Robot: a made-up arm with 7 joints.
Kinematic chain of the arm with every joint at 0, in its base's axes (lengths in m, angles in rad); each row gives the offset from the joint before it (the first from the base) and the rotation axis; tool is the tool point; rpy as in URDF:
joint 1: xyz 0 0 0.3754 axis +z
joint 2: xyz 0 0 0 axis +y
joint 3: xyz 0 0 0.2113 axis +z
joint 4: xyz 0.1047 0 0 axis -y
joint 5: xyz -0.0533 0 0.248 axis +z
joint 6: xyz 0 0 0 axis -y
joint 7: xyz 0.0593 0 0 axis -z
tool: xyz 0 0 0 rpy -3.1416 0 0
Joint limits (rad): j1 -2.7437..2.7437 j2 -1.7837..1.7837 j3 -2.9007..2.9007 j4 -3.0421..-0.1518 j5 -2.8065..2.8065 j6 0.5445..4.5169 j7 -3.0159..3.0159
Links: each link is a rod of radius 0.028 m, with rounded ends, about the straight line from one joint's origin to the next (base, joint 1, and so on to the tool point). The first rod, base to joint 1, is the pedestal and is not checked.
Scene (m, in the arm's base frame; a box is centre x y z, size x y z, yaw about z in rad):
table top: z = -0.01
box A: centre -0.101 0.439 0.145 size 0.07 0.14 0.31 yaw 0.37
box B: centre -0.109 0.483 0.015 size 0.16 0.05 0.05 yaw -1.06
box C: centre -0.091 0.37 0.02 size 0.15 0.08 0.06 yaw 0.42
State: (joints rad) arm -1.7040 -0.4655 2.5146 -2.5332 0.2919 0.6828 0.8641
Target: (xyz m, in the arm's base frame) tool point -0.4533 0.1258 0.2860
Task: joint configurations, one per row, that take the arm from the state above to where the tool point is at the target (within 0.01 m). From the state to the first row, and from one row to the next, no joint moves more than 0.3 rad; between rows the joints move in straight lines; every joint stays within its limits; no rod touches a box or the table.
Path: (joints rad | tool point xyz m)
1: -1.4457 -0.4947 2.4709 -2.3212 0.3181 0.7611 0.8641 | 0.1595 0.2642 0.2714
2: -1.1873 -0.5238 2.4271 -2.1093 0.3443 0.8393 0.8641 | 0.1057 0.3479 0.2987
3: -0.9290 -0.5530 2.3834 -1.8973 0.3705 0.9176 0.8641 | 0.0159 0.4114 0.3369
4: -0.6707 -0.5822 2.3396 -1.6854 0.3967 0.9958 0.8641 | -0.1010 0.4390 0.3839
5: -0.3821 -0.6808 2.6202 -1.5871 0.4226 1.0176 0.8641 | -0.3212 0.3337 0.3309
6: -0.0935 -0.7795 2.9007 -1.4889 0.4485 1.0393 0.8641 | -0.4533 0.1258 0.2860

